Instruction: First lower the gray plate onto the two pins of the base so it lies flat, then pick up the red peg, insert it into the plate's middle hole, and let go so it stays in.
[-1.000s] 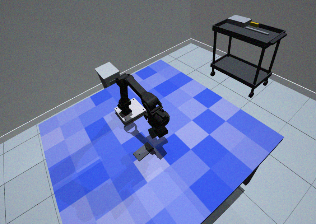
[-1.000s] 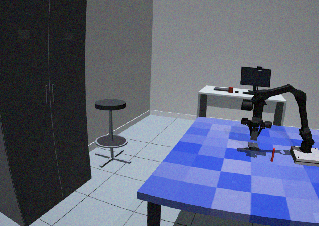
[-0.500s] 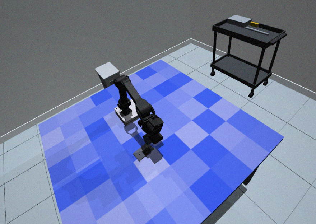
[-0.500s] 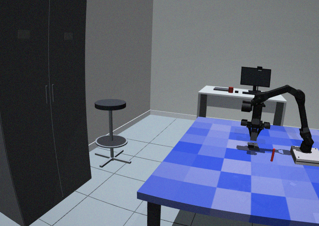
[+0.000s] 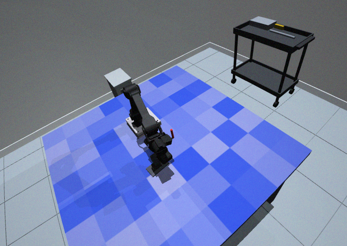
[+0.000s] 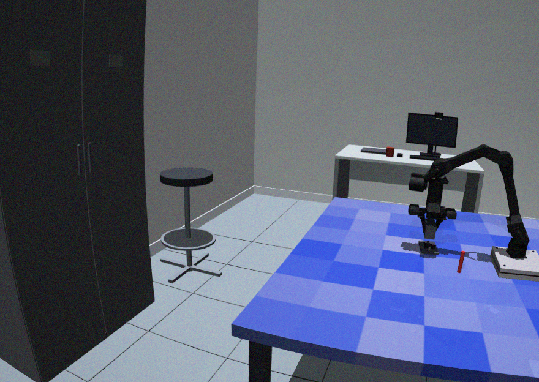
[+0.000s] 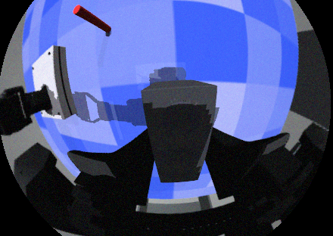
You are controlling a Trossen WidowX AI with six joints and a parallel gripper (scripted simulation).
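Now: gripper tip 2 cm past the gray base, 3 cm to the left of it and 7 cm above it. Round my gripper tip: red peg 9 cm behind, 18 cm to the left, 4 cm below; gray plate 3 cm above.
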